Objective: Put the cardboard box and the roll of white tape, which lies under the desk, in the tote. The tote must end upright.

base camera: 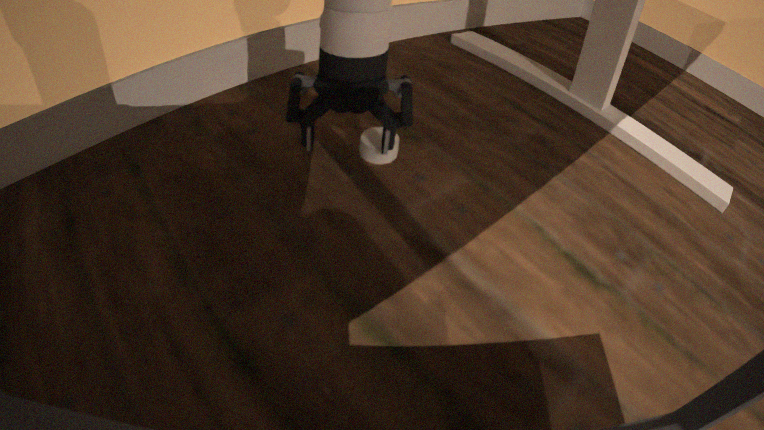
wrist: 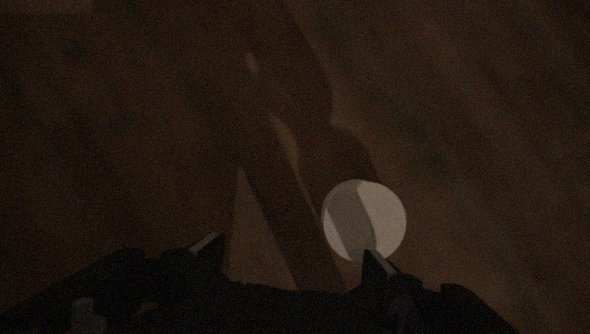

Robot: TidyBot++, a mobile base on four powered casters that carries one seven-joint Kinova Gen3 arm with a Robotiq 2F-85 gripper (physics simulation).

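Frame: origin at the arm's base, x right, y ahead, z up, level; millimetres.
Seen in the pictures: gripper, between the fingertips: [base camera: 346, 148] [wrist: 292, 257].
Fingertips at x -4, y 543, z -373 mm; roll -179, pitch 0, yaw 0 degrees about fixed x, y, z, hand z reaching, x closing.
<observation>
Pixels of each thing's top centre, then the offset from my fingertips to it. "spot": a spot on its surface instead.
- white tape, centre of its top: [wrist: 365, 222] [base camera: 379, 137] dy +26, dx +41, dz +2 mm
- white desk leg, a spot on its surface: [base camera: 605, 58] spot: dy +219, dx +457, dz +106 mm
The roll of white tape [base camera: 371, 148] [wrist: 390, 215] lies flat on the dark wooden floor, with a shadow band across its top in the wrist view. My gripper [base camera: 347, 150] [wrist: 292, 257] is open and empty, pointing down over the floor. The roll is not centred between the fingers: the right finger overlaps it in both views, covering part of it in the base view and its lower edge in the wrist view. Whether that finger touches the roll, I cannot tell. The cardboard box and the tote do not show in a way that I can recognise.
A white desk leg [base camera: 605, 58] stands on a long floor foot [base camera: 668, 152] to the right of the gripper. A grey skirting board [base camera: 176, 80] runs along the wall behind the arm. A dark curved edge [base camera: 716, 392] crosses the lower right corner of the base view.
</observation>
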